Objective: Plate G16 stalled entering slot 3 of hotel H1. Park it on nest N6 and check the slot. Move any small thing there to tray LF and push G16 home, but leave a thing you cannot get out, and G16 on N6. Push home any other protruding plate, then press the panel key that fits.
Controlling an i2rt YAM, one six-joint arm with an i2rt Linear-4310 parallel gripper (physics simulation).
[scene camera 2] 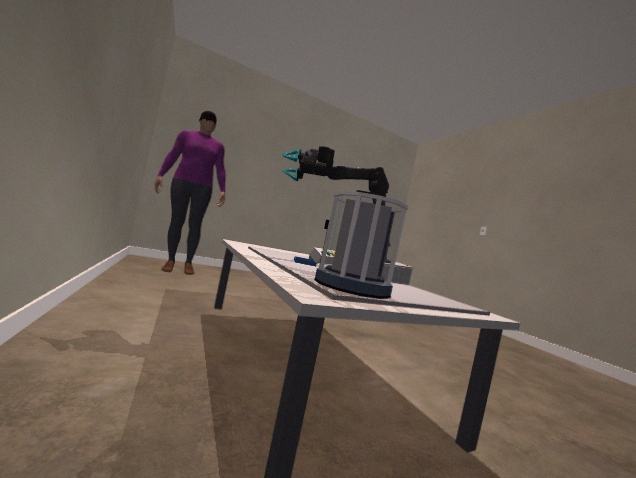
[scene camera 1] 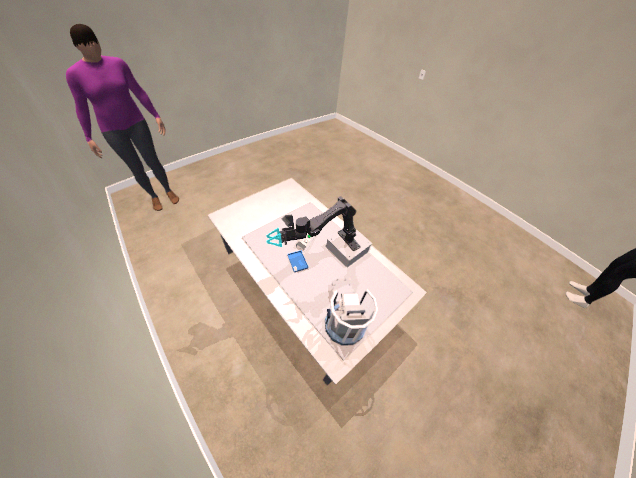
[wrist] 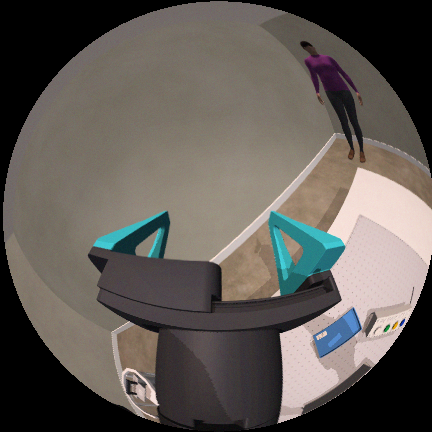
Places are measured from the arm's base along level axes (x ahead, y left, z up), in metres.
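Where they show: gripper, between the fingertips: (scene camera 2: pixel 282 163) (scene camera 1: pixel 266 239) (wrist: pixel 218 216); arm's base, origin of its link: (scene camera 1: pixel 348 239).
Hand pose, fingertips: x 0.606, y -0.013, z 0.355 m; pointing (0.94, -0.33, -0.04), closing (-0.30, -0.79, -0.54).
Each offset is from my fingertips to the top centre of the thing. "spot": to the spot under its first point. Level surfaces: height alone.
My gripper (scene camera 1: pixel 274 237) (scene camera 2: pixel 283 163) (wrist: pixel 218 216) is open, its teal fingers wide apart with nothing between them. It is high above the table, pointing roughly level toward the wall. The round caged tower with a blue base @(spot: dx -0.189, dy +0.587, dz -0.383 m) (scene camera 1: pixel 351 340) (scene camera 2: pixel 354 283) stands at the table's other end, far from the gripper; part of its white top ring @(spot: dx -0.132, dy +0.534, dz -0.183 m) (wrist: pixel 131 371) shows in the wrist view. Slots, plate G16 and nest N6 cannot be made out. A blue tray @(dx -0.223, dy -0.062, dz -0.430 m) (scene camera 1: pixel 297 259) (scene camera 2: pixel 304 260) (wrist: pixel 346 327) lies on the mat. The key panel (wrist: pixel 391 318) has white, green, yellow and blue keys; the arm partly covers it in scene camera 1.
The arm stands on a grey base box (scene camera 1: pixel 348 250) at one long side of the table. A perforated mat @(dz -0.448 m) (scene camera 1: pixel 383 292) (wrist: pixel 367 250) covers much of the white table @(dz -0.460 m) (scene camera 1: pixel 277 197). A person in purple (scene camera 1: pixel 105 92) (scene camera 2: pixel 196 159) (wrist: pixel 330 72) stands beyond the table; another person's legs (scene camera 1: pixel 611 272) show at right.
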